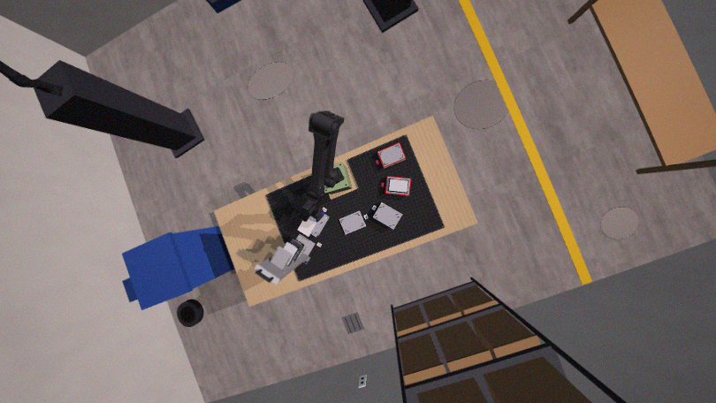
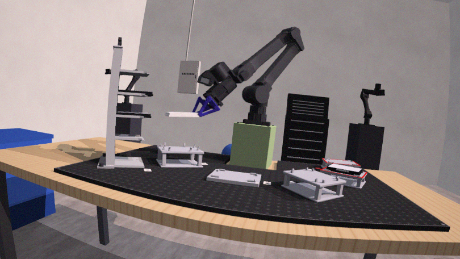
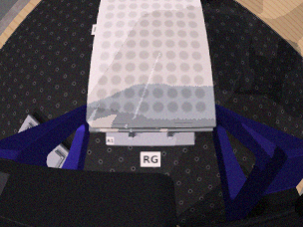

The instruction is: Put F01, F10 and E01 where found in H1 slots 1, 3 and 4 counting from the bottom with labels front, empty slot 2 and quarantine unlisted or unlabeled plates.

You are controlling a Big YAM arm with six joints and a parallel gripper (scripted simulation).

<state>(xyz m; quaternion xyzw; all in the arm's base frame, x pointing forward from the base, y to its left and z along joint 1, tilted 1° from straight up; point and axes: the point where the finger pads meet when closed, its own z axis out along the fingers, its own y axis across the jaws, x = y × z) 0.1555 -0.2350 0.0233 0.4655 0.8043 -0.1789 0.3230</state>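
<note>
Now: the white well plate 5 cm to the right of my hand, 3 cm ahead of it and 1 cm below it. Round my hand: RG label: 20 cm below, 4 cm to the left, 2 cm behind; H1 tag: 20 cm below, 18 cm ahead, 12 cm to the right; regrip nest RG: 14 cm below, 5 cm to the right, 3 cm ahead.
</note>
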